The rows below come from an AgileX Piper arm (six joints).
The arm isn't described. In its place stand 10 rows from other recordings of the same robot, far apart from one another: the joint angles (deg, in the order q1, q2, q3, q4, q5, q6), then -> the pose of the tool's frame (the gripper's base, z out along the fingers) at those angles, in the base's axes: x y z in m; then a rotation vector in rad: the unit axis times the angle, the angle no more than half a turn.
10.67 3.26 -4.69 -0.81 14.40 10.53 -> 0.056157, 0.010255, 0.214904, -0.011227, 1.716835, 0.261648
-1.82 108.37 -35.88 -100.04 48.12 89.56 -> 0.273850, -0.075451, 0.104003, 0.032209, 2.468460, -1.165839
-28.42 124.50 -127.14 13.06 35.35 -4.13 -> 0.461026, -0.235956, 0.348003, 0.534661, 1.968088, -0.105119
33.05 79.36 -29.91 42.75 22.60 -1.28 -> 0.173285, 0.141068, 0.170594, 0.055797, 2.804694, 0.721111
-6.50 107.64 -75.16 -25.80 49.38 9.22 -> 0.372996, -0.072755, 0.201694, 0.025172, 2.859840, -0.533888
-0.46 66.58 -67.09 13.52 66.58 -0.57 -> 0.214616, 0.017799, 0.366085, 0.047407, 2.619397, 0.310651
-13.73 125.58 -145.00 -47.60 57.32 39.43 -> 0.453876, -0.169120, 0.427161, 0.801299, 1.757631, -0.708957
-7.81 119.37 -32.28 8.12 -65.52 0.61 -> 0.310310, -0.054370, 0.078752, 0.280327, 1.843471, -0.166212
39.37 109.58 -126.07 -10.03 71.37 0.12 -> 0.329921, 0.251284, 0.420067, -0.808341, 2.283749, 0.085884
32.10 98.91 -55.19 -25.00 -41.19 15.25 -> 0.307324, 0.222682, 0.255840, -0.708360, 1.443969, 0.602778
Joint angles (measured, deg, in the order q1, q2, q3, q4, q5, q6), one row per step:
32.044 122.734 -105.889 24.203 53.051 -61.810
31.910 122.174 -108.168 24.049 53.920 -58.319
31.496 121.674 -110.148 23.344 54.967 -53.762
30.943 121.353 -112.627 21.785 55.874 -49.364
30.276 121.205 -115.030 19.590 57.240 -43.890
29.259 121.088 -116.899 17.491 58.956 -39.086
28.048 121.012 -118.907 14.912 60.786 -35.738
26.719 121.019 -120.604 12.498 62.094 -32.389
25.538 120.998 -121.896 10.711 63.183 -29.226
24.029 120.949 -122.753 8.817 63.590 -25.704
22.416 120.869 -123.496 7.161 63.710 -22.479
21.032 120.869 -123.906 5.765 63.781 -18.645
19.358 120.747 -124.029 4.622 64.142 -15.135
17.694 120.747 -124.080 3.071 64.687 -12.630
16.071 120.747 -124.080 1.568 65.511 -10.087
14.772 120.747 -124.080 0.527 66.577 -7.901
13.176 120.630 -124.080 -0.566 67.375 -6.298
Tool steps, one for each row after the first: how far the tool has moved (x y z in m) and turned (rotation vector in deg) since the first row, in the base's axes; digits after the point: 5 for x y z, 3 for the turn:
0.00188 0.00005 0.01564 1.742 0.028 -2.651
0.00438 -0.00298 0.02893 3.039 0.778 -6.286
0.00873 -0.00757 0.04302 3.938 0.585 -9.896
0.01324 -0.01404 0.05471 4.303 1.093 -14.404
0.01810 -0.02359 0.06317 4.129 1.943 -18.780
0.02378 -0.03538 0.07178 3.243 1.689 -22.302
0.03011 -0.04795 0.07865 2.624 1.395 -26.232
0.03502 -0.05902 0.08409 2.392 1.497 -29.973
0.04142 -0.07270 0.08812 2.457 1.443 -34.532
0.04779 -0.08702 0.09220 2.827 1.207 -38.987
0.05304 -0.09939 0.09403 3.443 1.646 -43.708
0.05777 -0.11411 0.09521 3.890 2.394 -48.415
0.06234 -0.12938 0.09485 3.428 2.659 -52.365
0.06590 -0.14452 0.09404 2.811 3.181 -56.330
0.06780 -0.15663 0.09311 2.222 4.047 -59.641
0.06989 -0.17124 0.09341 1.661 4.342 -62.791

